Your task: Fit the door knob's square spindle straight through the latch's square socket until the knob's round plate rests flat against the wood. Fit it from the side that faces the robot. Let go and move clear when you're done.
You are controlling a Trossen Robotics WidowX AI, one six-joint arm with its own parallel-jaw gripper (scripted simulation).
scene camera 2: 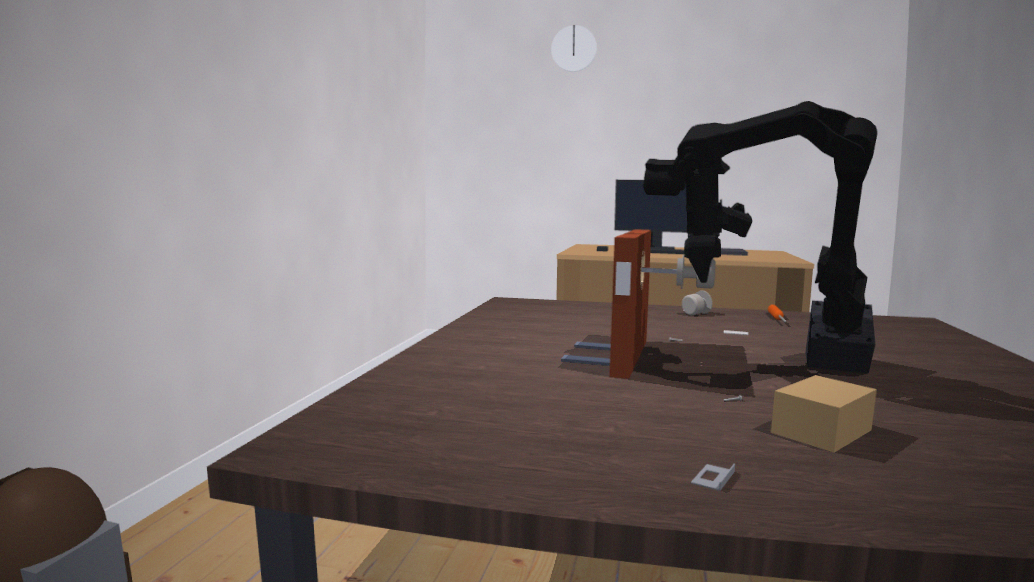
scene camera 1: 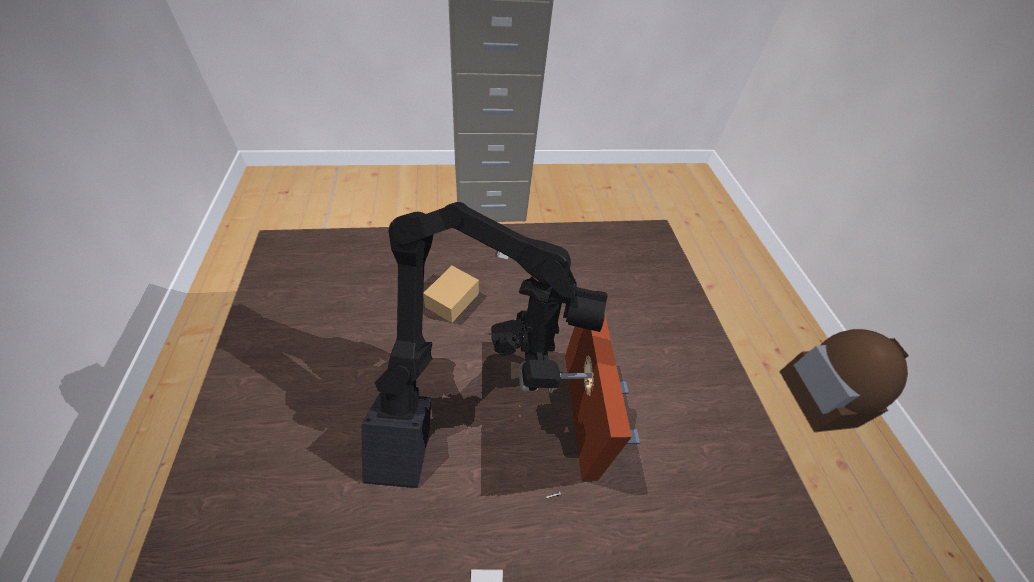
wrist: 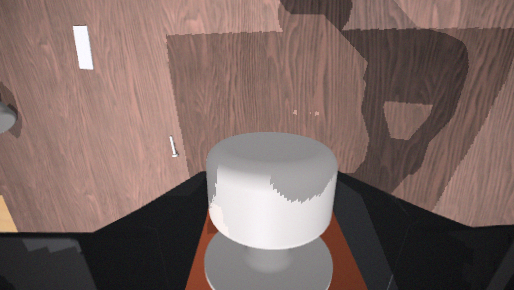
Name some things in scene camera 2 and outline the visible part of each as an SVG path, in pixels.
The gripper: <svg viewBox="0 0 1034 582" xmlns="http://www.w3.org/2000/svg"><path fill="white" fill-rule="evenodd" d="M743 204L735 203L730 208L729 206L722 206L722 199L720 199L719 203L719 196L710 200L690 200L686 197L687 233L691 234L688 234L688 238L685 240L684 257L690 260L701 283L707 282L712 259L721 257L721 240L718 237L722 233L722 229L738 234L740 237L747 236L752 224L752 217L749 213L745 213Z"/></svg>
A tan box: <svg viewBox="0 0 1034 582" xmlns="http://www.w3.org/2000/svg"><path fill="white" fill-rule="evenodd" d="M776 390L771 433L830 452L836 452L872 430L877 389L815 375Z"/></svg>
